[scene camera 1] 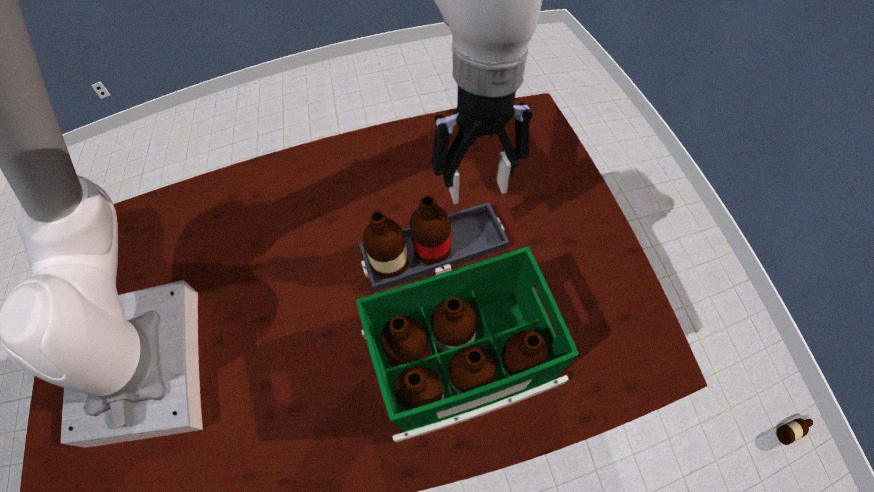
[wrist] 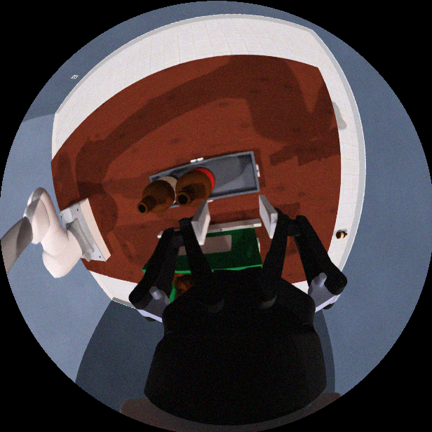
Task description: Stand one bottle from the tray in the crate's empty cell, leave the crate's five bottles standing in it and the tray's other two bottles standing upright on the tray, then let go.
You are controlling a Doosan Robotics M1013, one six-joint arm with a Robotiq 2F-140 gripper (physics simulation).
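Frame: origin at the arm's base, x back, y up, z left, level; metres.
Seen in the pictures: gripper, fingertip midpoint: (scene camera 1: pixel 477 191); arm's base at its link origin: (scene camera 1: pixel 125 363).
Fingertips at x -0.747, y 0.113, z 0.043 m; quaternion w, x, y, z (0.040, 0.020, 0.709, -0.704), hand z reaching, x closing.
Note:
Offsets run from my fingertips to a thing's middle. "spot": to the spot under its first point. Level surfaces: height alone.
My gripper (scene camera 1: pixel 479 191) (wrist: pixel 233 206) is open and empty, above the bare right end of the grey tray @(spot: dx -0.016, dy -0.172, dz +0.032 m) (scene camera 1: pixel 475 229) (wrist: pixel 243 172). A brown bottle with a cream label @(dx +0.168, dy -0.095, dz +0.024 m) (scene camera 1: pixel 386 247) (wrist: pixel 157 196) and one with a red label @(spot: dx +0.087, dy -0.061, dz -0.004 m) (scene camera 1: pixel 430 229) (wrist: pixel 196 187) stand upright in the tray's left part. The green crate @(spot: dx -0.015, dy -0.070, dz -0.130 m) (scene camera 1: pixel 514 273) (wrist: pixel 250 245) holds several upright brown bottles, among them one at the back middle (scene camera 1: pixel 453 322); its back right cell @(spot: dx +0.000, dy -0.169, dz -0.148 m) (scene camera 1: pixel 504 308) is empty. Another cream-labelled bottle @(dx -1.071, dy -0.890, dz -0.838 m) (scene camera 1: pixel 793 431) (wrist: pixel 341 234) lies on its side on the tiled floor, off the table.
The red-brown table @(dy -0.177 m) (scene camera 1: pixel 636 342) (wrist: pixel 295 185) bears the tray, the crate and the arm's grey base block (scene camera 1: pixel 190 360) (wrist: pixel 96 230) at the left. A white strip @(spot: dx +0.113, dy -0.147, dz -0.311 m) (scene camera 1: pixel 480 410) runs along the crate's front side. The crate's raised walls stand close to the tray.

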